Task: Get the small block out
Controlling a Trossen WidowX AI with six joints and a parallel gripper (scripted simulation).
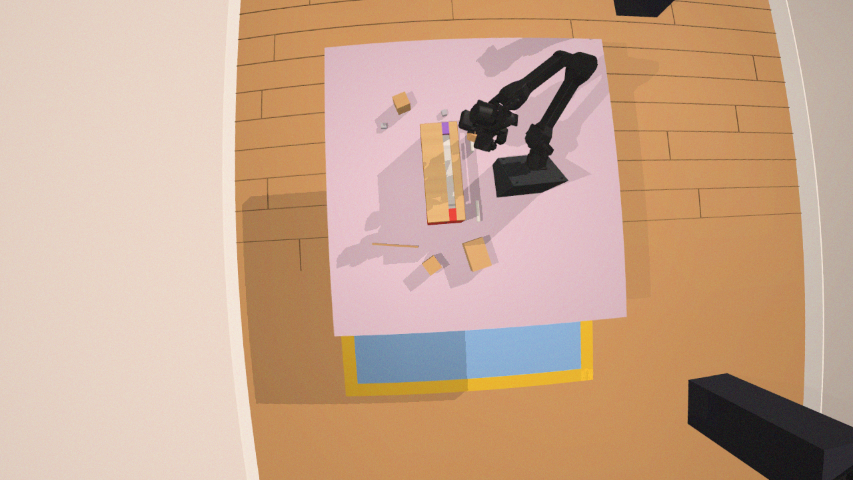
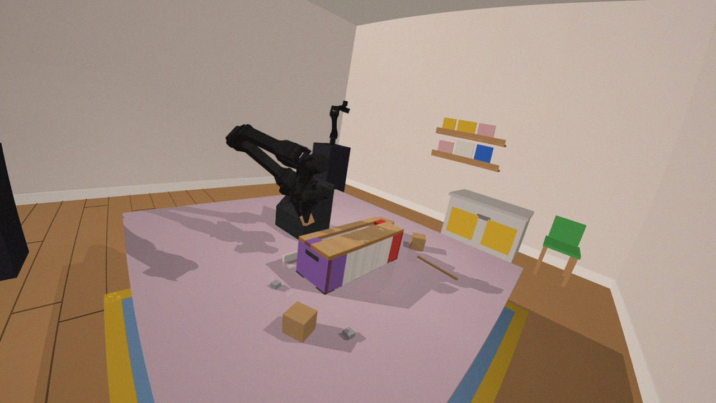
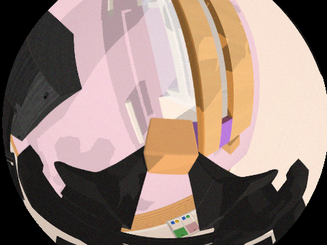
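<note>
Right now the tan block is 10 mm to the left of my gripper tip and 10 mm above it. The rest, counted from my gripper tip: box: 130 mm to the left, 80 mm below, 80 mm ahead.
</note>
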